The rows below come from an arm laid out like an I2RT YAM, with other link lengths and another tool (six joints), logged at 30 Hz.
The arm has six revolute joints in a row. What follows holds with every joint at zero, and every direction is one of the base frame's.
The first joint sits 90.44 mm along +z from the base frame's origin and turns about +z.
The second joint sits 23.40 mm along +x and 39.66 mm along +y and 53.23 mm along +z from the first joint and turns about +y.
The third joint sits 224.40 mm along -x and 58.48 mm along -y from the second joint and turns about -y.
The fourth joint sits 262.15 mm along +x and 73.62 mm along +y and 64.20 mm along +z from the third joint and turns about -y.
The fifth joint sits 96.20 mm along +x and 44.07 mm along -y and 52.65 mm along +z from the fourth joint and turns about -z.
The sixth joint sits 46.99 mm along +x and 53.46 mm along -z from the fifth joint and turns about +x.
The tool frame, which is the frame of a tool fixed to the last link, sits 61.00 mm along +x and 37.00 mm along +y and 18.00 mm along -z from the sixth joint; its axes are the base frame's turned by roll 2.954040, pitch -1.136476 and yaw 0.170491 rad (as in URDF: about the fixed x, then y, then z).
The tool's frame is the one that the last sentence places.
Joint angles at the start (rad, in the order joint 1, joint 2, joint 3, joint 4, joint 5, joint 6): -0.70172 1.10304 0.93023 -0.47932 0.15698 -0.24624
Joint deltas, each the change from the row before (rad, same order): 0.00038 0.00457 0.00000 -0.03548 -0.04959 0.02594; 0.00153 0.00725 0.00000 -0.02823 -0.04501 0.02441; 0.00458 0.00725 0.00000 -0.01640 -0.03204 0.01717; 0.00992 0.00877 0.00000 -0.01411 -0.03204 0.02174; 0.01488 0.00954 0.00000 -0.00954 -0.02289 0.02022; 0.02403 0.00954 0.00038 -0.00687 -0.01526 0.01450; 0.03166 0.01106 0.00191 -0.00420 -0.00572 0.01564; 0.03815 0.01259 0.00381 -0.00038 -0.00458 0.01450; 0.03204 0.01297 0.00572 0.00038 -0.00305 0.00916; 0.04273 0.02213 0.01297 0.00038 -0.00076 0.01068; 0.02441 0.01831 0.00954 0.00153 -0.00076 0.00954; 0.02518 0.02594 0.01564 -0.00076 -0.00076 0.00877
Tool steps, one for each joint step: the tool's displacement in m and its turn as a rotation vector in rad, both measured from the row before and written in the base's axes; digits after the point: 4 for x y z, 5 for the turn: 0.0002 0.0081 -0.0055 0.06259 -0.00494 0.02317; 0.0007 0.0074 -0.0049 0.05806 -0.00527 0.01981; 0.0015 0.0058 -0.0034 0.04094 -0.00449 0.01669; 0.0027 0.0071 -0.0033 0.04356 -0.00670 0.01806; 0.0035 0.0072 -0.0030 0.03587 -0.00405 0.01682; 0.0045 0.0088 -0.0028 0.02674 0.00017 0.02424; 0.0056 0.0098 -0.0026 0.02028 0.00255 0.02420; 0.0069 0.0113 -0.0019 0.01644 0.00076 0.03059; 0.0059 0.0093 -0.0014 0.01102 0.00175 0.02730; 0.0082 0.0119 -0.0014 0.01131 0.00427 0.03527; 0.0053 0.0067 -0.0015 0.00969 0.00362 0.01775; 0.0061 0.0067 -0.0019 0.01080 0.00750 0.01904
